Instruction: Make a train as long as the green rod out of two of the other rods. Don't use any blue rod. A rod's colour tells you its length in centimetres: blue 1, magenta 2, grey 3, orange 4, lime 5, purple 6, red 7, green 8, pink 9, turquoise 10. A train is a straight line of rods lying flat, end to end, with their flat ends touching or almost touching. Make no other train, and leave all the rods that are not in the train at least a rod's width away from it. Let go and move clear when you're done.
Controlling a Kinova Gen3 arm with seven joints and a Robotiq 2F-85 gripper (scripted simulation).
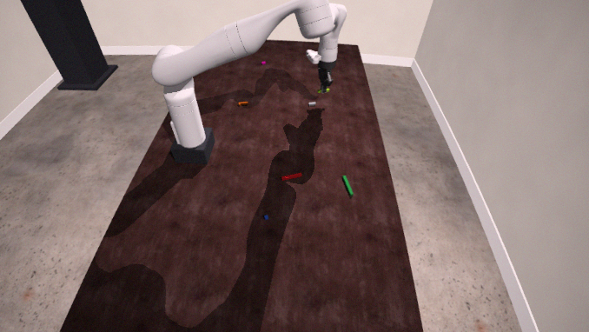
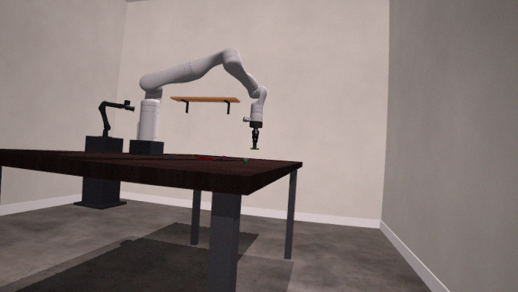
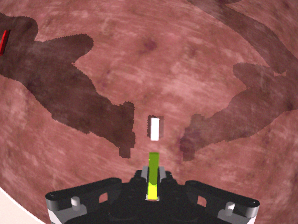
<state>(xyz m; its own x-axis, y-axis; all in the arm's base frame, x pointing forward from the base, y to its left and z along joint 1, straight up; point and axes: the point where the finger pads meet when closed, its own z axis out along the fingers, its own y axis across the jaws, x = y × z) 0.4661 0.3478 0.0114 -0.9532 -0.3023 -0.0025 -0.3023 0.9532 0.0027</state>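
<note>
My hand is 80 mm above the grey rod, 40 mm past it and 10 mm to the left of it. Also, from my hand: lime rod 10 mm below; orange rod 350 mm behind, 80 mm below, 40 mm to the right; red rod 440 mm to the right, 110 mm behind, 80 mm below.
</note>
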